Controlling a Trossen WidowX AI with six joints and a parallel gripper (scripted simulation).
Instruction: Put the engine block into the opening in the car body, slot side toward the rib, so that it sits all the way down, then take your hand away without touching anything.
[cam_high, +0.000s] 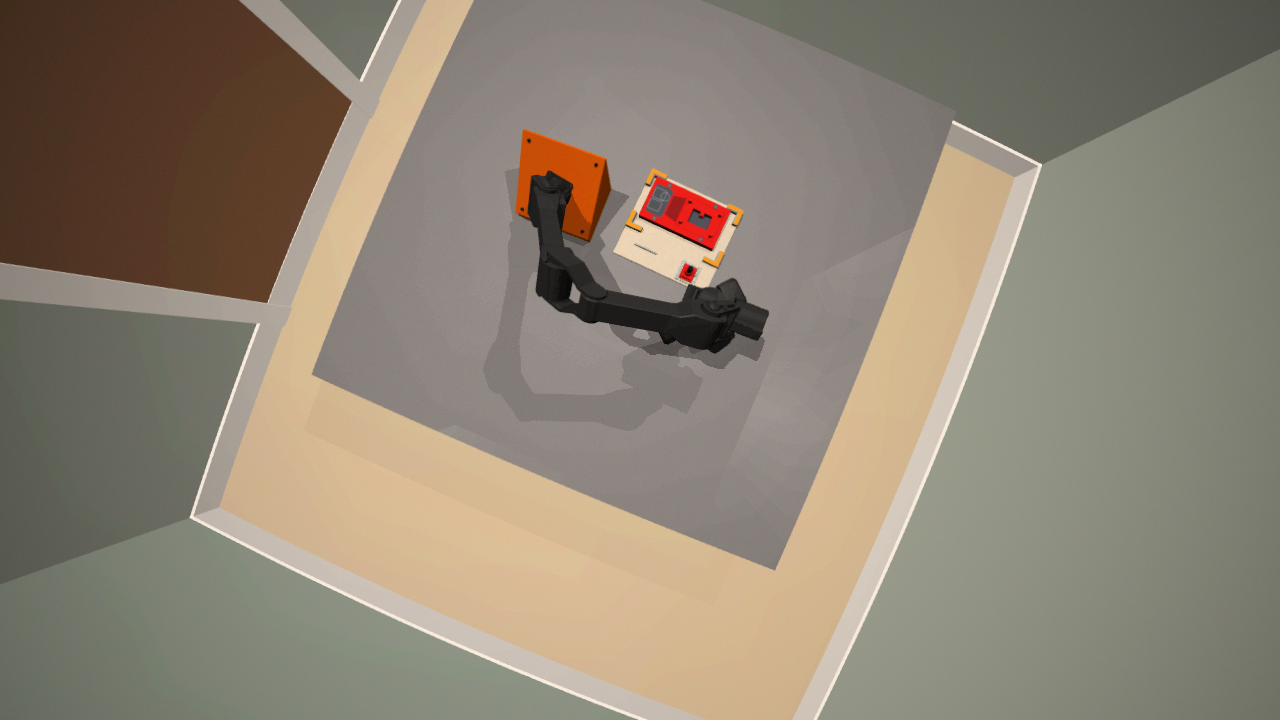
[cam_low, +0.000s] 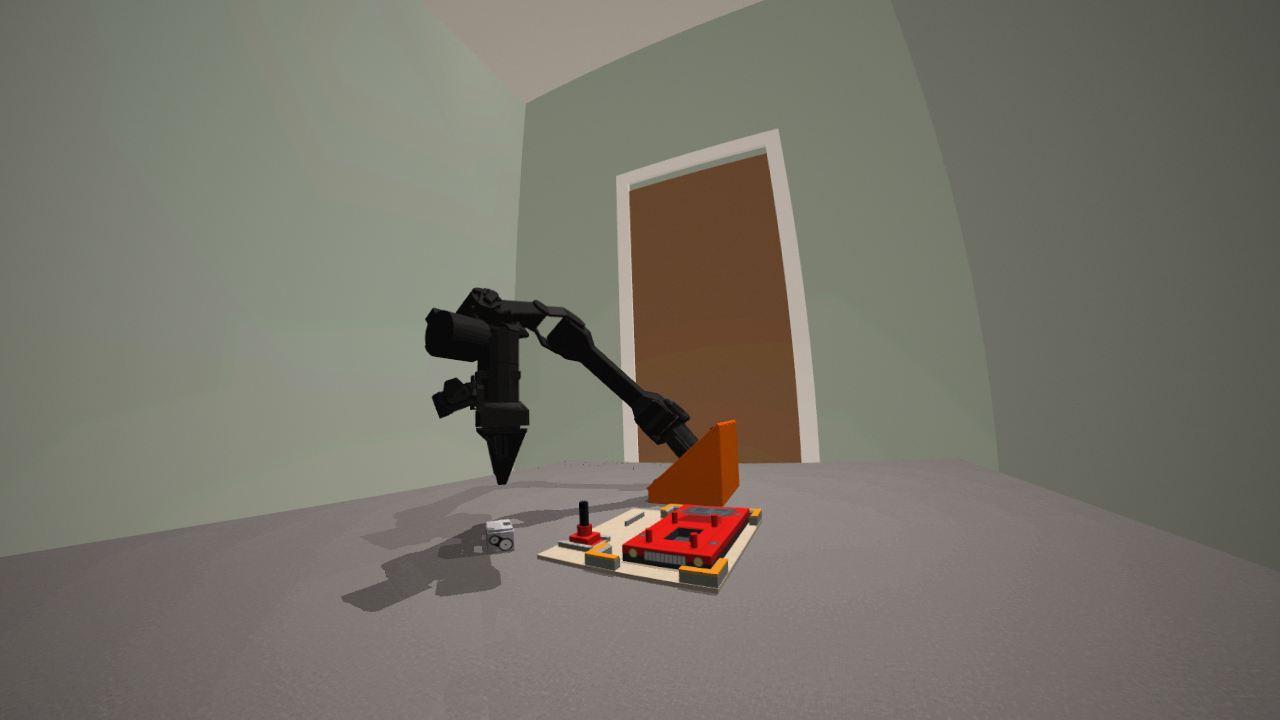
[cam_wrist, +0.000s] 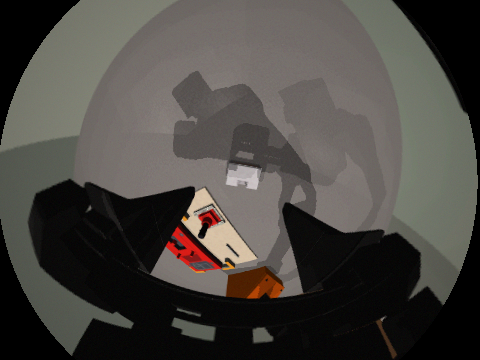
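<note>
My gripper tip is now 7 cm above the engine block.
</note>
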